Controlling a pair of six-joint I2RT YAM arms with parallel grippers.
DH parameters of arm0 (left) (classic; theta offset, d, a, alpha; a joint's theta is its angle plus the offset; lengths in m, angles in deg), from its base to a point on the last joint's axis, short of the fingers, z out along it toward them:
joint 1: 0 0.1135 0.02 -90
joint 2: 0 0 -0.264 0
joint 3: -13.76 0 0.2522 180
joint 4: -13.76 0 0.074 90
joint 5: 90 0 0 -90
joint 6: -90 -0.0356 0 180
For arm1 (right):
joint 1: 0 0.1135 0.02 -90
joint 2: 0 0 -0.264 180
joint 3: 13.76 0 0.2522 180
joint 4: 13.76 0 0.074 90
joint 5: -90 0 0 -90
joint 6: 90 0.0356 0 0
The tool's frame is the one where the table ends.
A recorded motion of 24 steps. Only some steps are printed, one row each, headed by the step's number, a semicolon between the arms.
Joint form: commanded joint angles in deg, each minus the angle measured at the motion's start. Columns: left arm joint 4, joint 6, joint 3, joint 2, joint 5, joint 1; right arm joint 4, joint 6, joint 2, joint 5, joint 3, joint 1.
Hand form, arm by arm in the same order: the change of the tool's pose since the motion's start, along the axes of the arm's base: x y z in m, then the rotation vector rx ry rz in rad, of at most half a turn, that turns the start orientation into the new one. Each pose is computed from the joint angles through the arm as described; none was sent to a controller.
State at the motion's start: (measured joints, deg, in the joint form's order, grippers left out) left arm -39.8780 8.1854 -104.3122 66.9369 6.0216 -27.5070; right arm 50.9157 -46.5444 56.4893 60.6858 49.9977 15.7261
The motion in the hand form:
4: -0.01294 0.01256 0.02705 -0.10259 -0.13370 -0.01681; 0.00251 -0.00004 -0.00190 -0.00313 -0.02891 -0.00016
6: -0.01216 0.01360 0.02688 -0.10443 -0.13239 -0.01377; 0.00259 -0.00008 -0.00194 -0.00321 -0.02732 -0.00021
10: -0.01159 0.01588 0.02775 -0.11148 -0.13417 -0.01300; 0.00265 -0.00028 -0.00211 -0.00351 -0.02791 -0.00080
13: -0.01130 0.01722 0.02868 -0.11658 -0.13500 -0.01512; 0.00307 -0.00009 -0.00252 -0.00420 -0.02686 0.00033
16: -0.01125 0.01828 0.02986 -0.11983 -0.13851 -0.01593; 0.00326 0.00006 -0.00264 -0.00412 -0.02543 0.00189
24: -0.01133 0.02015 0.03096 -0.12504 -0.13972 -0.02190; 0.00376 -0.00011 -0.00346 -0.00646 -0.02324 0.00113
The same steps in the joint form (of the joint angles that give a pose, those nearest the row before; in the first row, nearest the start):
4: 6.01 2.04 -2.98 -0.76 3.36 2.48; -1.35 -0.99 0.24 -0.42 -0.43 -0.19
6: 6.08 2.22 -2.91 -0.75 3.68 2.99; -1.27 -1.00 0.28 -0.39 -0.40 -0.21
10: 6.32 2.68 -3.01 -0.75 4.59 3.97; -1.25 -1.09 0.29 -0.40 -0.43 -0.28
13: 6.40 3.03 -3.24 -0.67 5.30 4.59; -1.26 -1.18 0.44 -0.39 -0.43 -0.26
16: 6.51 3.19 -3.52 -0.58 5.78 5.03; -1.17 -1.27 0.55 -0.34 -0.38 -0.23
24: 6.56 3.59 -3.77 -0.55 6.92 5.86; -1.08 -1.45 0.73 -0.39 -0.43 -0.33

